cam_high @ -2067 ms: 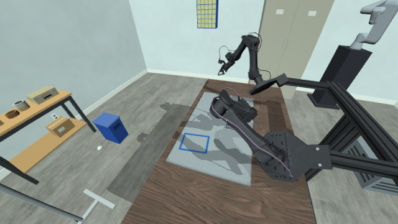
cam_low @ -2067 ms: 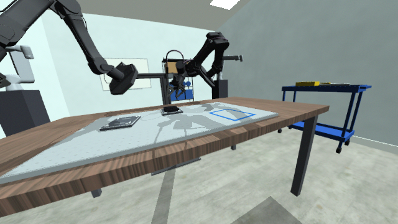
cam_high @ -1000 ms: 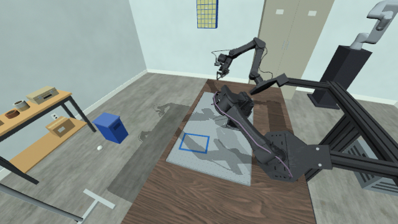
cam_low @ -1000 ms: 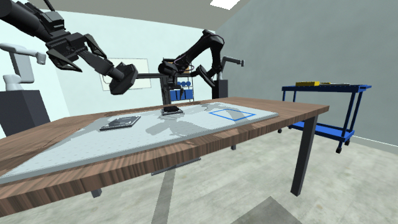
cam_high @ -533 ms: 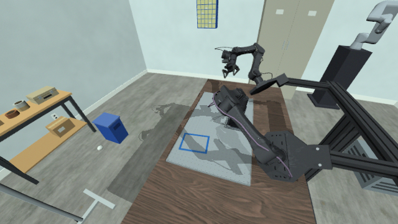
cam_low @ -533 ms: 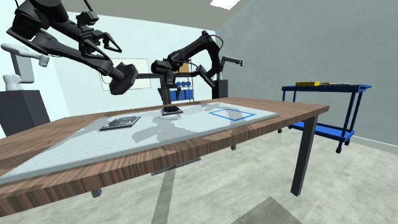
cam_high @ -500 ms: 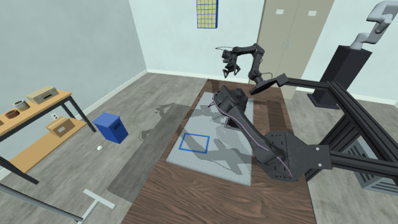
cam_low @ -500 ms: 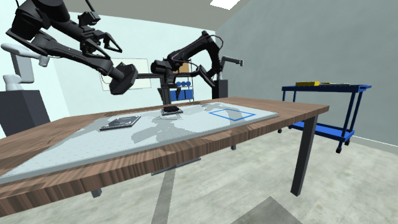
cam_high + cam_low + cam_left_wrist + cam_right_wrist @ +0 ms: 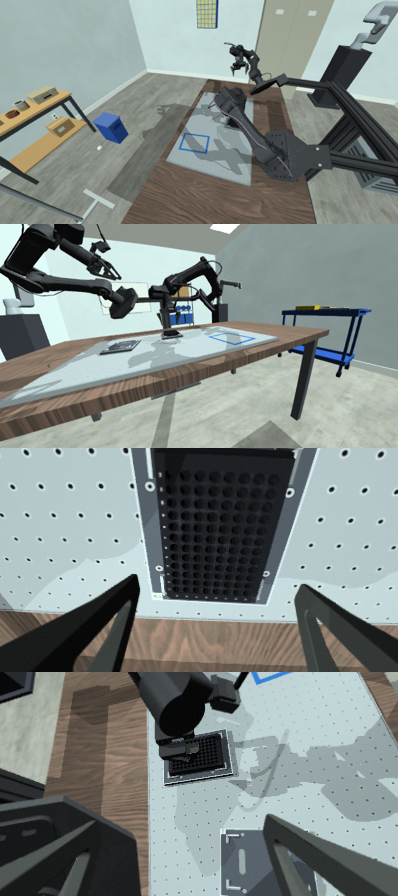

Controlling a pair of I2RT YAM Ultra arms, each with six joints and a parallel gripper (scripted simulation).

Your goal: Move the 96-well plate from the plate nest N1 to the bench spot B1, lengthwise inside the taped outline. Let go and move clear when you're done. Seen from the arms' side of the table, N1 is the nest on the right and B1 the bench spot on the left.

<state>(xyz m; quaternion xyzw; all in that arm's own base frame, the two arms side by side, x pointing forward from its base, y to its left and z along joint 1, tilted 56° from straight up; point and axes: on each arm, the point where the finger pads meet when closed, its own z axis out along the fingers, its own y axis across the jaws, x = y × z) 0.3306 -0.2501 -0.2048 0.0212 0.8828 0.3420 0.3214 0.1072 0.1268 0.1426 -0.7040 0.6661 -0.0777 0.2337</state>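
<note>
The black 96-well plate is 6 cm below my left hand.
</note>
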